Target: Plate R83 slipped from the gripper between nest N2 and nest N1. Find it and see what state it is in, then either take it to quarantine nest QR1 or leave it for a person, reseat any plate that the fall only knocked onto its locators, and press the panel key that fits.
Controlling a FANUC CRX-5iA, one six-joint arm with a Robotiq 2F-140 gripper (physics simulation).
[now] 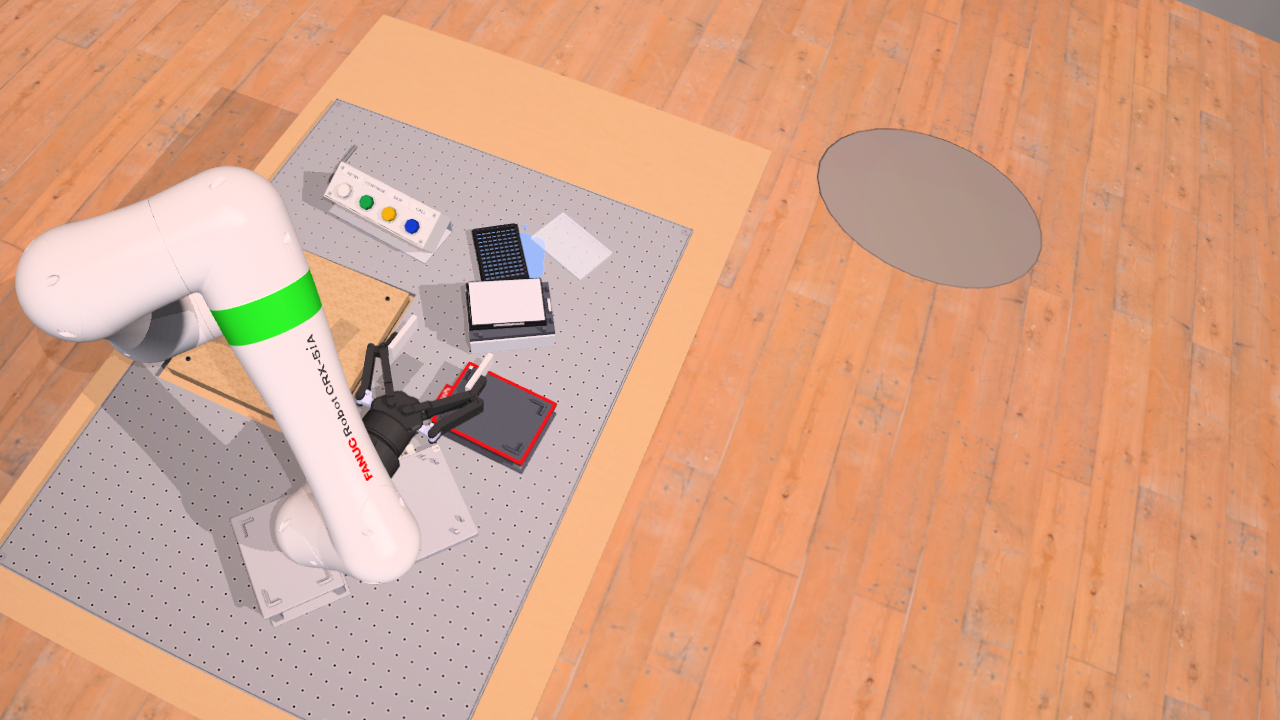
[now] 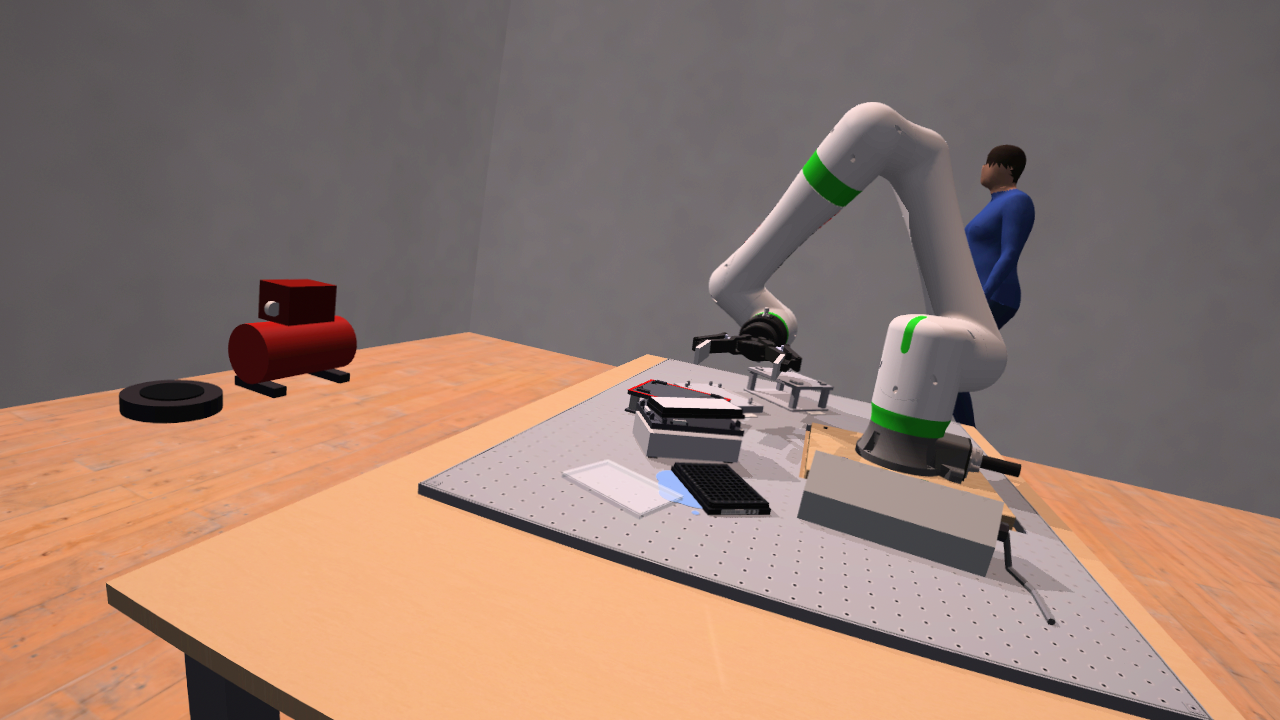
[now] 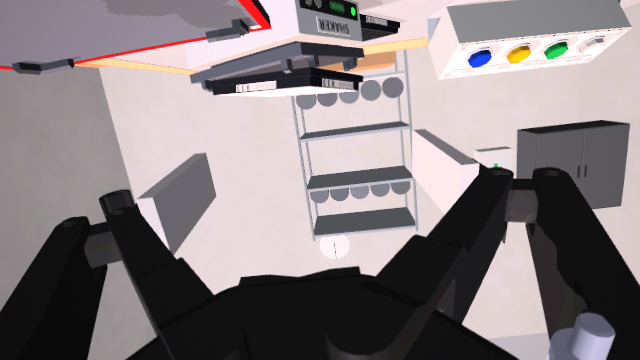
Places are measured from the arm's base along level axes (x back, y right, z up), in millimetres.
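Where they show: gripper, fingertip midpoint: (image 1: 452,340) (image 2: 734,363) (image 3: 310,164); arm's base, link origin: (image 2: 898,459).
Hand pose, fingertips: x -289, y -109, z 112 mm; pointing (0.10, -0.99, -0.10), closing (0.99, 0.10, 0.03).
Each offset is from my fingertips to the top centre of the thing. "spot": to the spot under its first point.
A black well plate {dx +85, dy -241, dz -112 mm} (image 1: 499,252) (image 2: 720,488) (image 3: 382,31) lies wells up on the perforated board beside the shaker {spot: dx -46, dy -93, dz -93 mm} (image 1: 512,341) (image 2: 689,443) (image 3: 330,26). A blue puddle {dx +31, dy -248, dz -125 mm} (image 1: 535,257) (image 2: 675,486) and a clear lid {dx -8, dy -333, dz -119 mm} (image 1: 577,248) (image 2: 613,484) lie beside it. A white-topped black plate {dx -8, dy -131, dz -41 mm} (image 1: 505,301) (image 2: 693,407) (image 3: 280,86) sits on the shaker and looks tilted over its locators. The red-edged nest {dx -99, dy +33, dz -81 mm} (image 1: 510,419) (image 2: 644,387) (image 3: 125,30) holds no plate. The key panel {dx +298, dy -189, dz -43 mm} (image 1: 384,207) (image 3: 530,62) has white, green, yellow and blue keys. My gripper (image 1: 444,349) (image 2: 741,356) (image 3: 310,164) is open and empty, above the board near the red-edged nest.
Two grey nests {spot: dx -139, dy +203, dz -111 mm} (image 1: 452,514) {spot: dx +33, dy +445, dz -69 mm} (image 1: 255,573) stand partly under the arm. A person in blue (image 2: 1004,237) stands behind the arm. A red compressor (image 2: 299,347) and a black ring-shaped object (image 2: 210,400) are on the floor. A shelf rack (image 3: 303,165) shows beyond the fingers.
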